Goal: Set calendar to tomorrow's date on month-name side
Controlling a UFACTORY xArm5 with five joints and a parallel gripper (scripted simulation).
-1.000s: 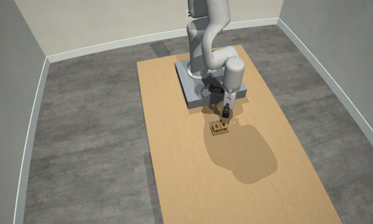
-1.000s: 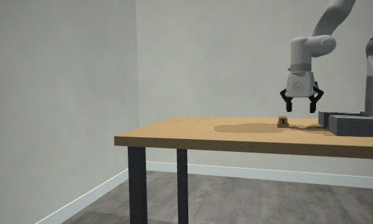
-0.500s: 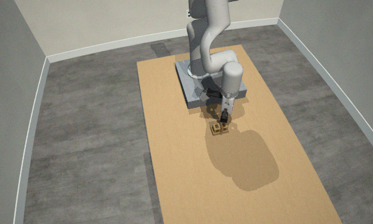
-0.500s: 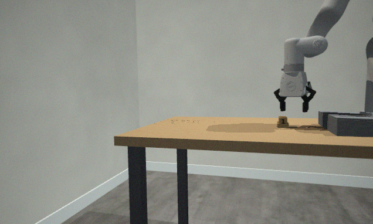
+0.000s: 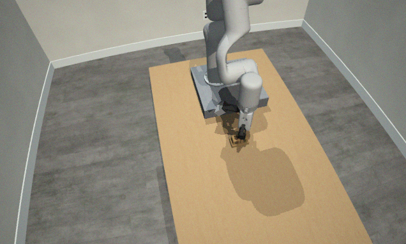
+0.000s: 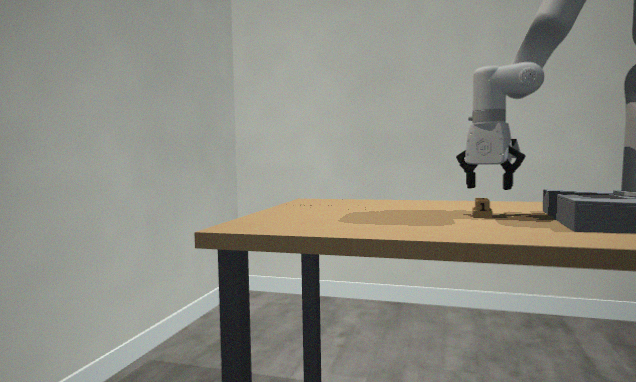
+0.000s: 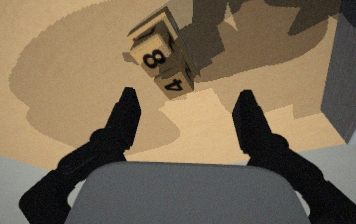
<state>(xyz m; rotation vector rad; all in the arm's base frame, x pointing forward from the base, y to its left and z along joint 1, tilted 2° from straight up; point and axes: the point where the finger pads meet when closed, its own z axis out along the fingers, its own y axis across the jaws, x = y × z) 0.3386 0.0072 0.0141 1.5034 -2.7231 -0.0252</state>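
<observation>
My gripper is now 50 mm above the wooden cube, 30 mm to the left of it and 10 mm short of it. From my hand the other things lie so: wooden tray (70 mm below, 20 mm to the right, 10 mm ahead).
</observation>
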